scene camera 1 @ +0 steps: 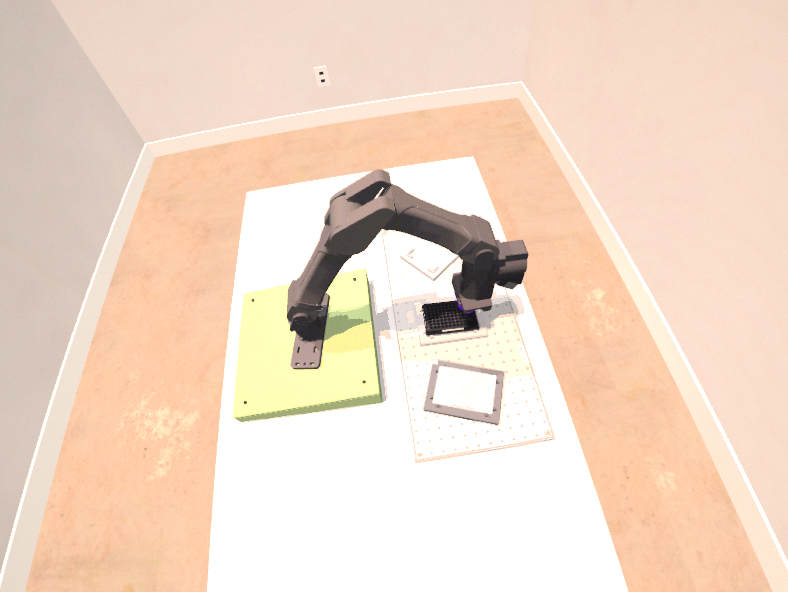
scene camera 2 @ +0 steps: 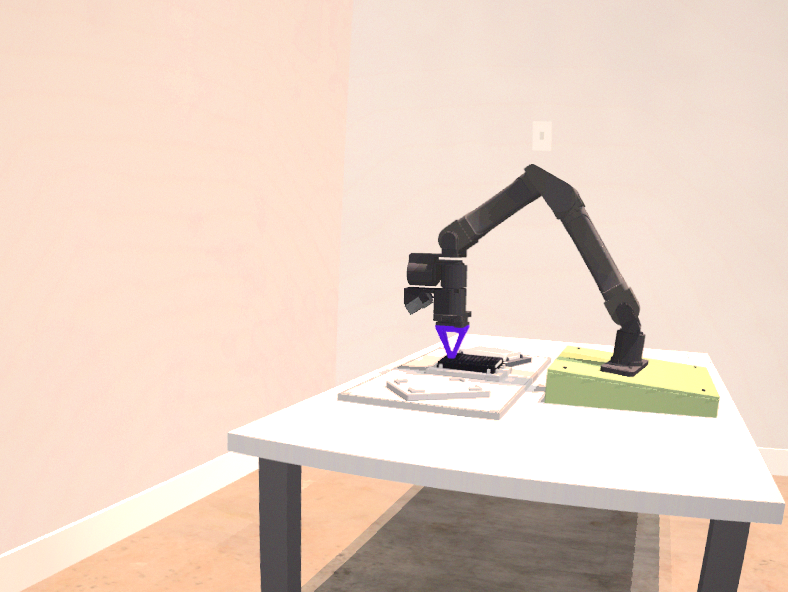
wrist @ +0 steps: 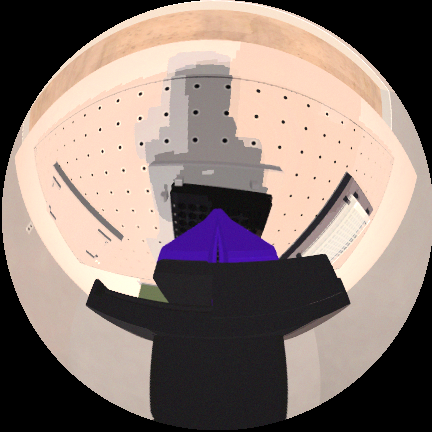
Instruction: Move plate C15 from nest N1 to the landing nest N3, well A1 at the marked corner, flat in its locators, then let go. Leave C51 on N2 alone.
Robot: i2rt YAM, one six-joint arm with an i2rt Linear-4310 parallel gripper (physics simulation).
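A black well plate (scene camera 1: pixel 442 319) (scene camera 2: pixel 476 363) (wrist: pixel 225 194) sits in the middle white nest (scene camera 1: pixel 445 340) (wrist: pixel 215 165), looking slightly skewed to it in the wrist view. A white plate (scene camera 1: pixel 465 388) (wrist: pixel 336 227) lies in the dark grey nest (scene camera 1: pixel 461 417) (wrist: pixel 320 220). A white nest (scene camera 1: pixel 428 262) (scene camera 2: pixel 439 390) with small raised locators holds no plate. No labels or well A1 marks are readable, so I cannot tell the plates' names. My gripper (scene camera 1: pixel 466 310) (scene camera 2: pixel 451 355) (wrist: pixel 217 214) is shut and empty, its purple fingertips together at or just above the black plate's top. Contact is hard to judge.
All three nests stand on a perforated board (scene camera 1: pixel 439 446) (scene camera 2: pixel 496 415) (wrist: pixel 295 130) on the white table (scene camera 1: pixel 318 497) (scene camera 2: pixel 541 439). My arm stands on a green block (scene camera 1: pixel 273 382) (scene camera 2: pixel 624 398) beside the board and reaches over it.
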